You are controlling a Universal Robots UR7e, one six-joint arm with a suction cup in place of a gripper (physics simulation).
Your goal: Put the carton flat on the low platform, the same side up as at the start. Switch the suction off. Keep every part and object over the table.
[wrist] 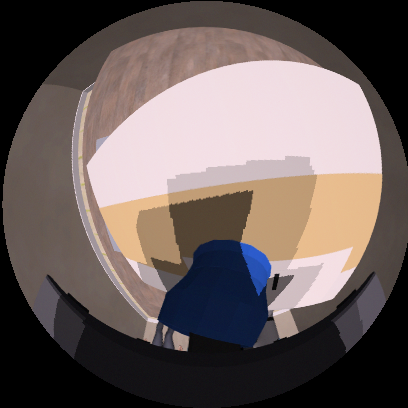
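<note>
My suction cup (pixel 222 296) in sight. Carton (pixel 282 155) visible too.
</note>
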